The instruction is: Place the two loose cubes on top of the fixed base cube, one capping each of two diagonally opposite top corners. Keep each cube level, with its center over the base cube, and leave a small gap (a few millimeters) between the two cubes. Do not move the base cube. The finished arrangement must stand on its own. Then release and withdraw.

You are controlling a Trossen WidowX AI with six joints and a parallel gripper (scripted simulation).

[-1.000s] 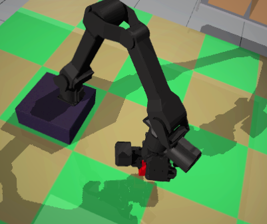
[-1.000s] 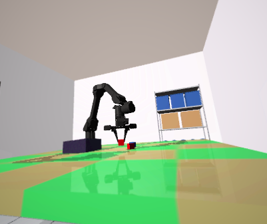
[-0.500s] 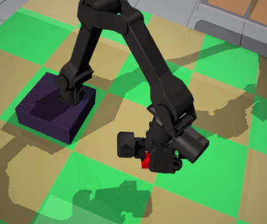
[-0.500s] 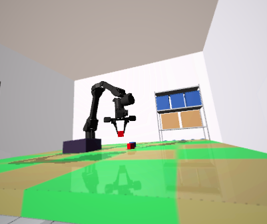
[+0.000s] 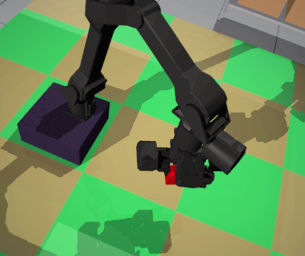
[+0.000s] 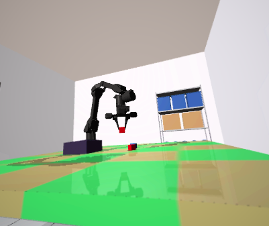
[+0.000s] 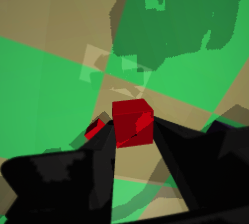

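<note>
Now: the blue base cube 2 cm behind my gripper tip, 19 cm to the left of it and 11 cm below it.
</note>
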